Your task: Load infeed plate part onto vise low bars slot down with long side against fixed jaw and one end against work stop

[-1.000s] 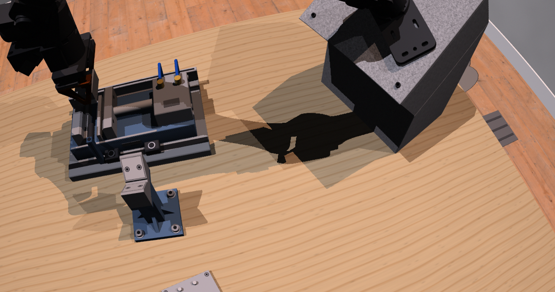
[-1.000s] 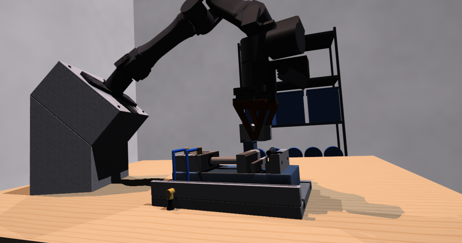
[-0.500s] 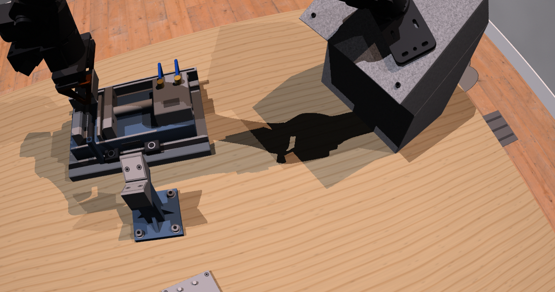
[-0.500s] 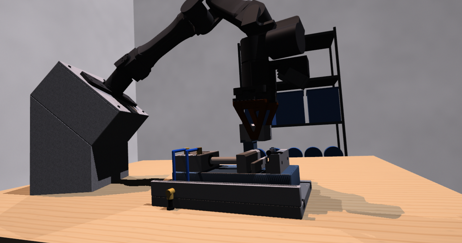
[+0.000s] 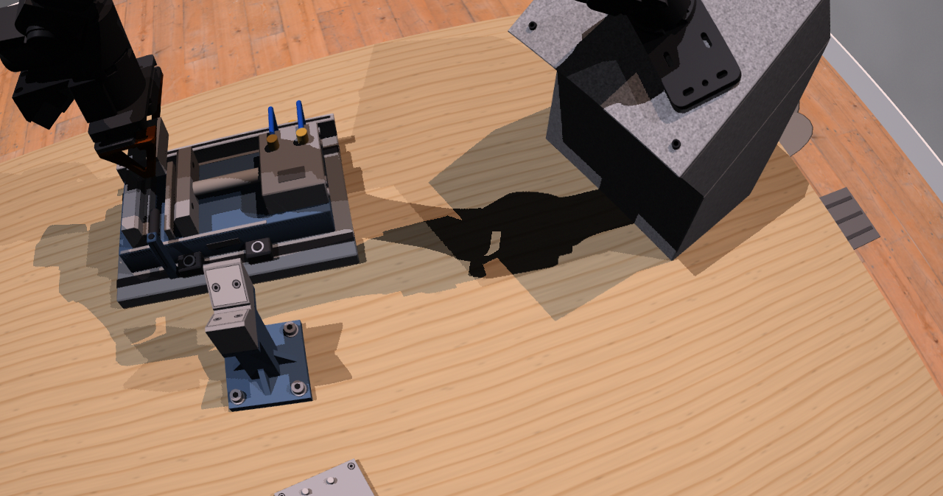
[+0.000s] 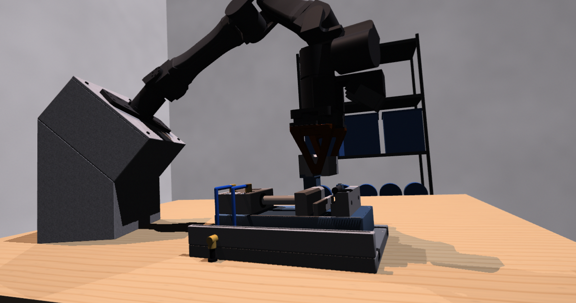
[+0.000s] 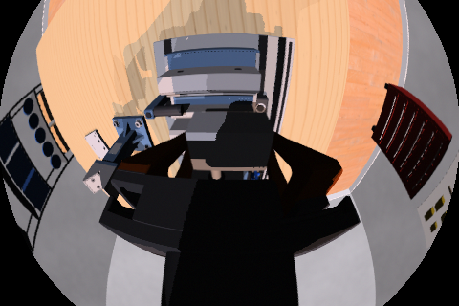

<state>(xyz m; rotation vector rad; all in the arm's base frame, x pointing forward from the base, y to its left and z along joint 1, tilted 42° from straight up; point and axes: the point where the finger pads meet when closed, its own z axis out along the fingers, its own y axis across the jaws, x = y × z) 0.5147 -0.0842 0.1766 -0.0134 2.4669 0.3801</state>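
The grey part lies right at my hand. Also, from my hand: moving jaw (60 mm below, 30 mm behind, 20 mm to the left); work stop rod (70 mm to the left, 40 mm below); fixed jaw (60 mm below, 30 mm to the left, 30 mm ahead).
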